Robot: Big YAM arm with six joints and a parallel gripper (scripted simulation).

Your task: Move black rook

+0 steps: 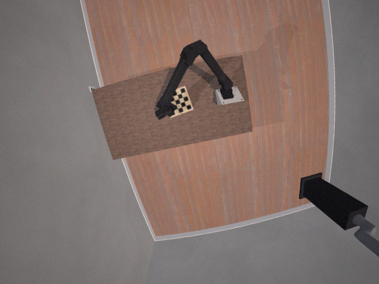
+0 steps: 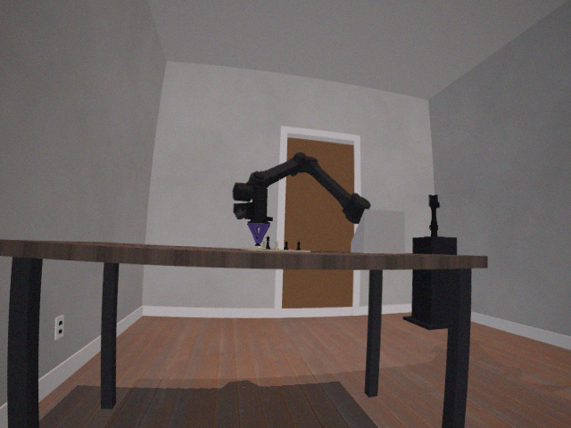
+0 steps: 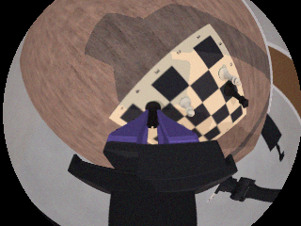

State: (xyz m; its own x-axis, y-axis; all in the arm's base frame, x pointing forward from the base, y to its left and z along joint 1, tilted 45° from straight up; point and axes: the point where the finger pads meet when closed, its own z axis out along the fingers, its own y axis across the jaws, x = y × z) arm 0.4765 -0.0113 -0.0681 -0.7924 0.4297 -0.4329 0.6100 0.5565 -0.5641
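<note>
Right now the chessboard is 60 mm behind my hand, 50 mm to the right of it and 30 mm below it. From my hand the other things lie so: black piece (right at my hand); white piece (20 mm behind, 120 mm to the right, 10 mm below).
</note>
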